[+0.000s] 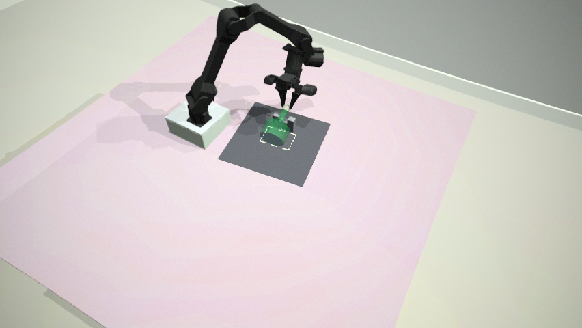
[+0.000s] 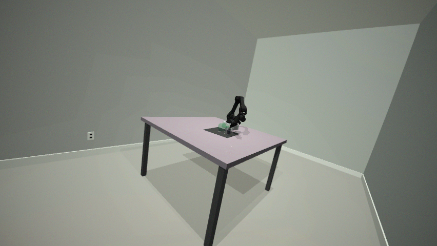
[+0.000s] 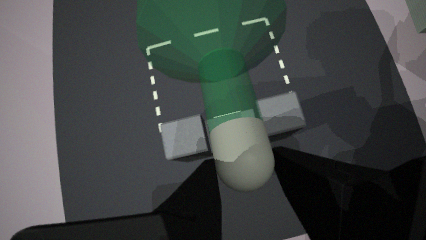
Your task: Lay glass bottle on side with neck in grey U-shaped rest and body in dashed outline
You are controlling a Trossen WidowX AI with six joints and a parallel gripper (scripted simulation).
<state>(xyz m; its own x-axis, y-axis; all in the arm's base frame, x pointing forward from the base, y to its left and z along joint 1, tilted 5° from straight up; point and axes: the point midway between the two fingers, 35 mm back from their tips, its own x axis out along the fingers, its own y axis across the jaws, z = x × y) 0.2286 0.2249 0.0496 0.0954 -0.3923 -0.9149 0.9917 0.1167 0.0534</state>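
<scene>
Now: the green glass bottle 5 cm to the right of my gripper tip, 1 cm below it and 1 cm ahead of it. The rest, counted from my gripper tip: dark mat 9 cm to the right, 8 cm below, 2 cm ahead.
</scene>
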